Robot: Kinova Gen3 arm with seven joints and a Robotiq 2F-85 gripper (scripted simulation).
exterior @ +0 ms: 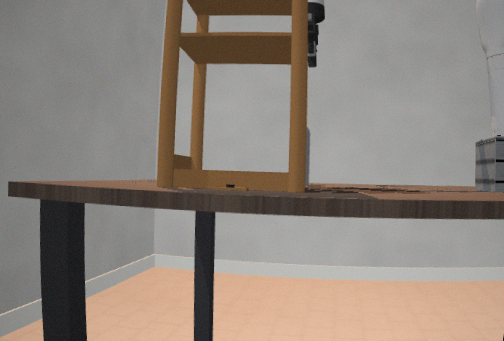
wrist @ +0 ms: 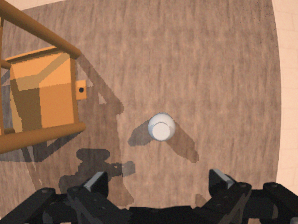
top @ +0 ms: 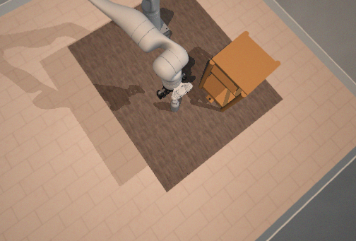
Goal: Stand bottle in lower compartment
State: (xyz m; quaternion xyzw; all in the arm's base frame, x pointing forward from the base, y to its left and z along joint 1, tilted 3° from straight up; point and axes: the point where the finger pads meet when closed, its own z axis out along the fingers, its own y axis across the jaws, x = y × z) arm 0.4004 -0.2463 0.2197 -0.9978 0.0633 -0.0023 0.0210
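The grey bottle is 3 cm ahead of my hand and 19 cm below it. Round my hand: orange shelving unit 15 cm ahead, 32 cm to the left, 13 cm below.
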